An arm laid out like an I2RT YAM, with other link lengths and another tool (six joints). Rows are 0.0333 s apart.
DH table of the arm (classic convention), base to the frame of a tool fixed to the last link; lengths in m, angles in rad. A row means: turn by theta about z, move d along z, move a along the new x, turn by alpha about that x. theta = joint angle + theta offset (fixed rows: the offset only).
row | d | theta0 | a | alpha
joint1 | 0.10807 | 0 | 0.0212 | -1.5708
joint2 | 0 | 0 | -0.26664 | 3.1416
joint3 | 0 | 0.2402 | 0.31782 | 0
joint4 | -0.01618 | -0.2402 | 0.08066 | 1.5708
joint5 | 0.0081 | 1.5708 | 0 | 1.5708
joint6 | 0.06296 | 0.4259 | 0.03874 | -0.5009
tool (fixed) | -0.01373 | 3.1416 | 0 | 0
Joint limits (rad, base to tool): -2.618..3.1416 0..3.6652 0..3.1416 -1.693..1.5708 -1.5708..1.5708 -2.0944..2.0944
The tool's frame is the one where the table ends.
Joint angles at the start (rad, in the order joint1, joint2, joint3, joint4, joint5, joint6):
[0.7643, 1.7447, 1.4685, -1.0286, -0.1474, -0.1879]
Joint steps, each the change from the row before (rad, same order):
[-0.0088, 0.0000, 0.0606, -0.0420, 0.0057, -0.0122]
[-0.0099, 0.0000, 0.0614, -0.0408, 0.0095, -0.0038]
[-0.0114, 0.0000, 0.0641, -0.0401, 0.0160, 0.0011]
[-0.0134, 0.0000, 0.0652, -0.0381, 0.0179, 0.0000]
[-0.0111, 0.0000, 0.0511, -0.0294, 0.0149, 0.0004]
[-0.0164, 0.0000, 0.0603, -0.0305, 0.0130, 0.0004]
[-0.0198, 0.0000, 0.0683, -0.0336, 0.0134, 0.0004]
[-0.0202, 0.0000, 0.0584, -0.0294, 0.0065, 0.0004]
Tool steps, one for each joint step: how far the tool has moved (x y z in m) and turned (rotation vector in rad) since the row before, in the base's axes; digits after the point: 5 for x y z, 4 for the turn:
[0.00483, -0.00089, 0.02006, 0.0077, -0.0208, 0.0013]
[0.00431, -0.00232, 0.02043, 0.0070, -0.0224, -0.0091]
[0.00408, -0.00389, 0.02150, 0.0051, -0.0276, -0.0174]
[0.00387, -0.00532, 0.02191, 0.0054, -0.0315, -0.0194]
[0.00244, -0.00504, 0.01709, 0.0038, -0.0254, -0.0168]
[0.00308, -0.00718, 0.01999, 0.0102, -0.0304, -0.0217]
[0.00257, -0.00931, 0.02233, 0.0126, -0.0345, -0.0257]
[0.00168, -0.00955, 0.01856, 0.0134, -0.0263, -0.0234]

